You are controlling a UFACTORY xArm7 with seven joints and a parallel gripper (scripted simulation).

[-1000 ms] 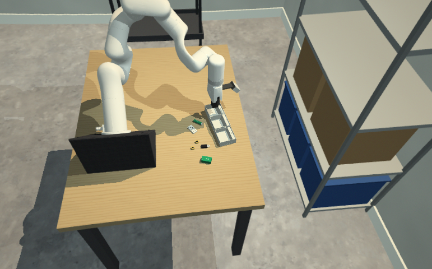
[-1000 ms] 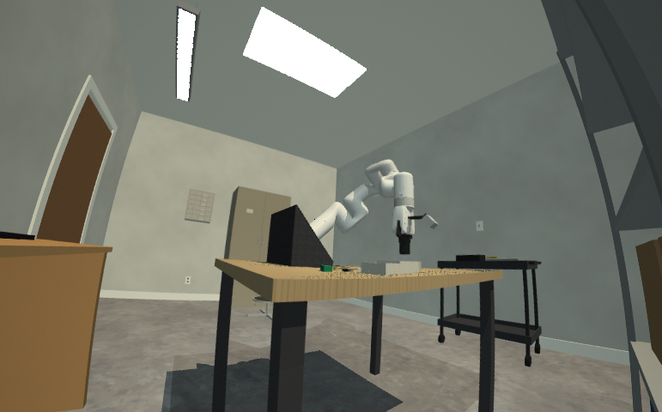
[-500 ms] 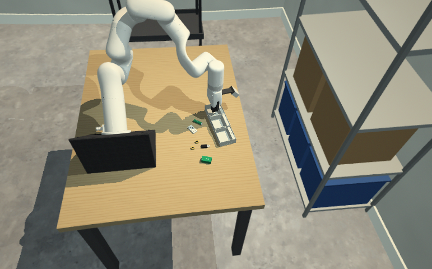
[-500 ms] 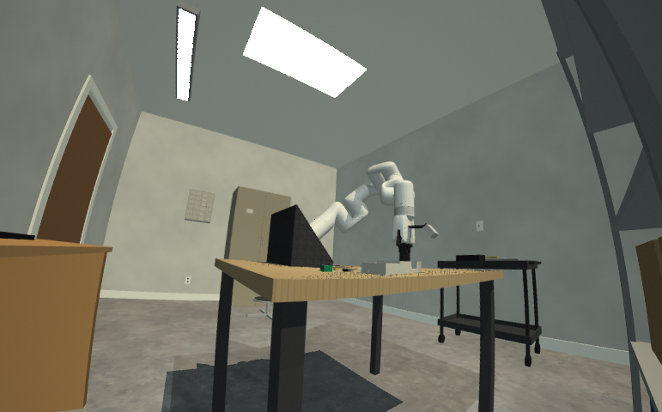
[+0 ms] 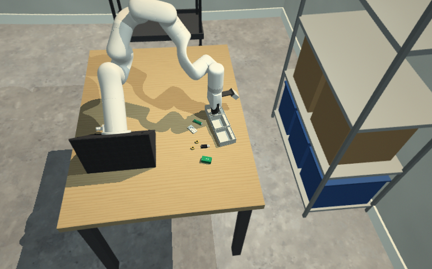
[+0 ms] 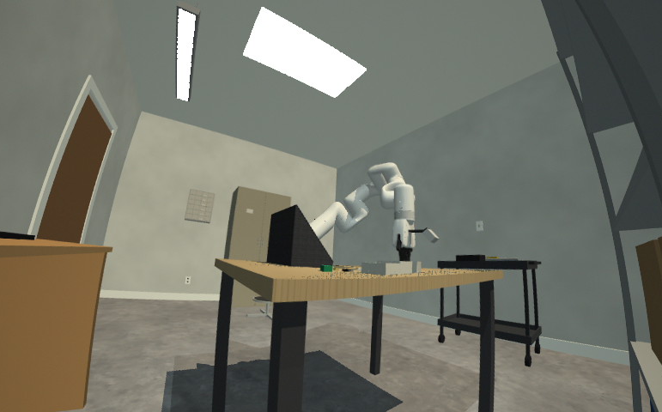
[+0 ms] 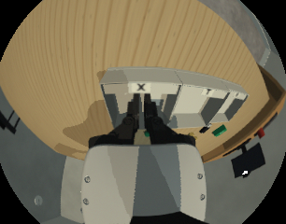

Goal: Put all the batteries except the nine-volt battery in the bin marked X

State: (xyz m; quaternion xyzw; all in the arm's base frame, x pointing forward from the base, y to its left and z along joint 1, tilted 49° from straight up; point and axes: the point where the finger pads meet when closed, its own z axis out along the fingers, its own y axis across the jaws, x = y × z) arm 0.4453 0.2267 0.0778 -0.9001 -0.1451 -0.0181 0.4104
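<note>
Now: the green cylindrical battery 9 cm behind my hand, 6 cm to the right of it and 3 cm below it. Round my hand: white die: 12 cm behind, 10 cm to the right, 3 cm below; then nine-volt battery: 29 cm to the right, 6 cm behind, 3 cm below; then black USB stick: 21 cm to the right, 5 cm behind, 3 cm below.
</note>
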